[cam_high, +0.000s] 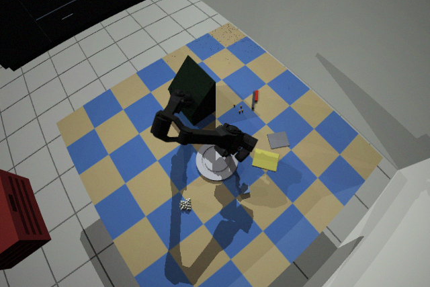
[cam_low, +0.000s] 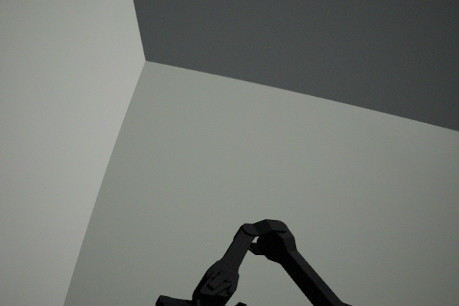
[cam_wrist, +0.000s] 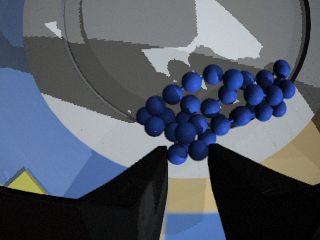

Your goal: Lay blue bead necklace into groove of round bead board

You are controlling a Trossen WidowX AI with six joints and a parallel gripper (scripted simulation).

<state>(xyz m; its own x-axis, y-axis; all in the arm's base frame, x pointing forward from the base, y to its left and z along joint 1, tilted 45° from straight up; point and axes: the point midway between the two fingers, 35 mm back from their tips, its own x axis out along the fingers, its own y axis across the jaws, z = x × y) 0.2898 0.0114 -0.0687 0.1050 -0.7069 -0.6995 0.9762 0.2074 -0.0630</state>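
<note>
My gripper tip is now 7 cm to the left of the round white bead board, 2 cm above it and 1 cm short of it. From my gripper tip the other things lie so: small blue cube: 20 cm ahead, 4 cm to the right, 2 cm below; then grey square: 25 cm to the left, 8 cm ahead, 3 cm below; then yellow pad: 13 cm to the left, 13 cm ahead, 3 cm below.
</note>
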